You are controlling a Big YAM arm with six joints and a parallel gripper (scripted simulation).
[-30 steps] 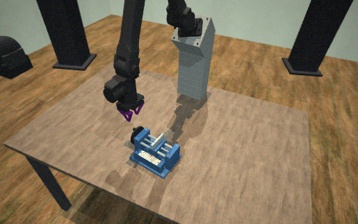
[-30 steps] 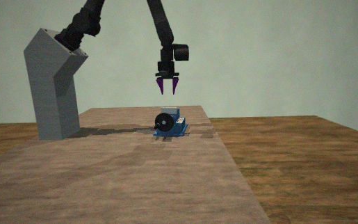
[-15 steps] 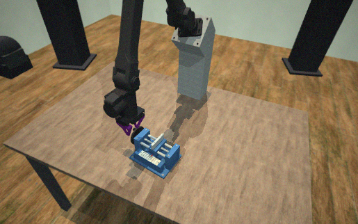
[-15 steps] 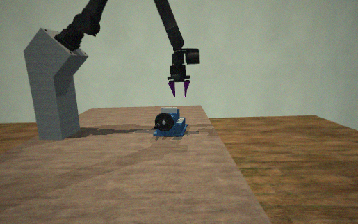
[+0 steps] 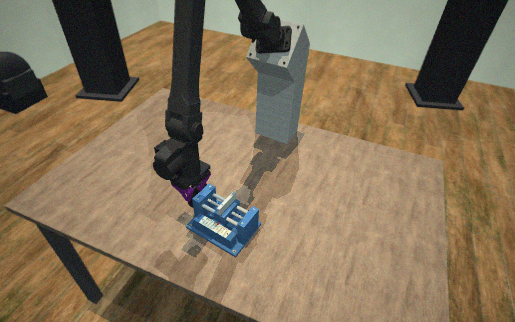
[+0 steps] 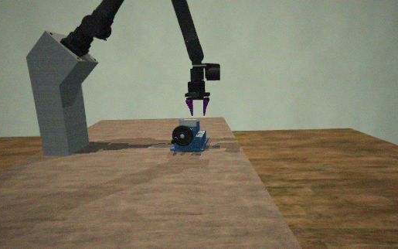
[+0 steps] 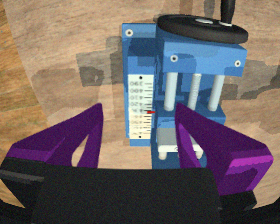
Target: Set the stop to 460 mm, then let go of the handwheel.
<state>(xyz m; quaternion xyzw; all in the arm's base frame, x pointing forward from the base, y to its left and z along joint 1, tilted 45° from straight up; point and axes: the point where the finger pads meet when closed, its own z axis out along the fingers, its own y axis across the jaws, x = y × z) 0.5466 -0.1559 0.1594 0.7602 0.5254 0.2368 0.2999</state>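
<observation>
Now: hand 120 mm past the dark handle, 100 mm above it and 30 mm to the left of it. From my hand the other things lie so: black handwheel (110 mm behind, 100 mm below, 20 mm to the right); stop fixture (90 mm to the left, 70 mm below, 10 mm behind).
</observation>
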